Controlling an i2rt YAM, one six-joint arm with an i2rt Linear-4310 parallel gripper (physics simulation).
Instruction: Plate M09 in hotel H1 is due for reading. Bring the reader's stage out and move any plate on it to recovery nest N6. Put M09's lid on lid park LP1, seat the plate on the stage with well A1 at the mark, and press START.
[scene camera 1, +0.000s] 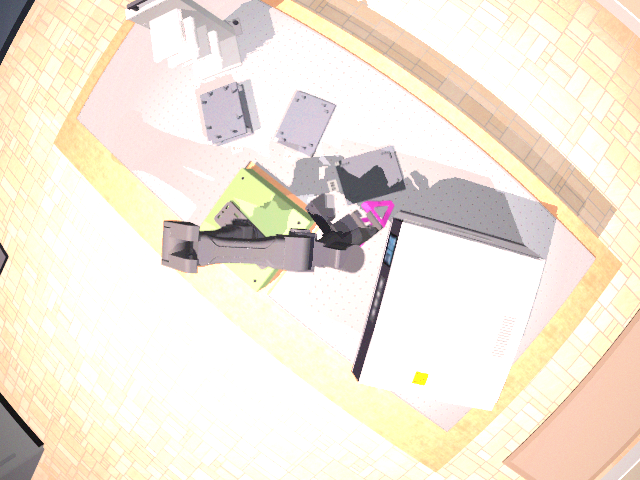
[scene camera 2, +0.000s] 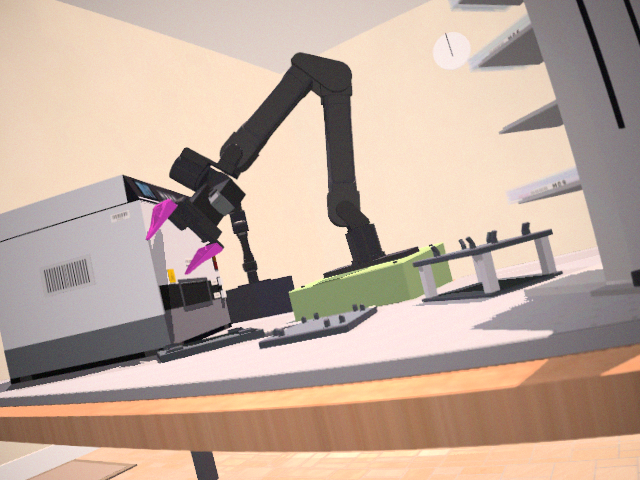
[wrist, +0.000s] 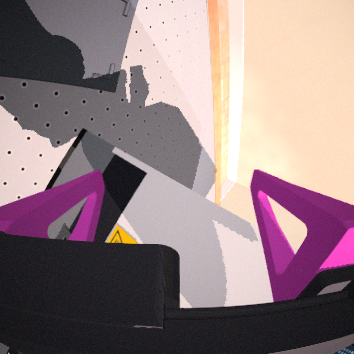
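Seen in the pictures: gripper, fingertip midpoint: (scene camera 1: 383, 211) (scene camera 2: 167, 257) (wrist: 176, 177); arm's base, origin of the base link: (scene camera 1: 246, 235) (scene camera 2: 370, 265).
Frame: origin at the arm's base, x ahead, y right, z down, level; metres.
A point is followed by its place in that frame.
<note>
My gripper (scene camera 1: 376, 227) (scene camera 2: 168, 255) {x 0.311, y 0.219, z -0.099 m} (wrist: 176, 177) {x 0.311, y 0.219, z -0.099 m} is open and empty, with magenta fingers, in the air beside the upper front corner of the white reader (scene camera 1: 449, 310) {x 0.286, y 0.467, z -0.273 m} (scene camera 2: 77, 268) {x 0.409, y 0.379, z -0.122 m} (wrist: 200, 260) {x 0.294, y 0.265, z -0.131 m}. The reader's dark front bay (scene camera 2: 191, 295) {x 0.200, y 0.321, z -0.025 m} shows no stage out. START cannot be made out. Nest N6 (scene camera 1: 385, 165) {x 0.386, y 0.135, z 0.058 m} (scene camera 2: 196, 349) {x 0.391, y 0.085, z 0.062 m} (wrist: 100, 30) {x 0.377, y 0.143, z 0.058 m} is a bare grey plate, partly in shadow. Plate M09 (scene camera 2: 542, 190) {x 0.325, y -0.431, z -0.032 m} lies on a low shelf of hotel H1 (scene camera 2: 584, 155) {x 0.393, y -0.488, z -0.047 m} (scene camera 1: 227, 51) {x 0.332, y -0.457, z 0.061 m}. A low grey nest (scene camera 1: 305, 121) {x 0.325, y -0.107, z 0.060 m} (scene camera 2: 320, 329) {x 0.387, y -0.158, z 0.060 m} and a raised one (scene camera 1: 224, 113) {x 0.195, y -0.292, z 0.010 m} (scene camera 2: 483, 250) {x 0.282, y -0.338, z 0.014 m} stand nearby; which is LP1 cannot be read.
The arm stands on a green block (scene camera 1: 232, 191) {x 0.056, y -0.111, z 0.003 m} (scene camera 2: 356, 295) {x 0.131, y -0.041, z 0.045 m}. A dark box (scene camera 2: 261, 299) with a thin black stand (scene camera 2: 248, 253) is behind, beside the reader. Another labelled plate (scene camera 2: 509, 41) is higher in the hotel. A yellow warning label (wrist: 120, 236) {x 0.273, y 0.276, z -0.066 m} is on the reader.
</note>
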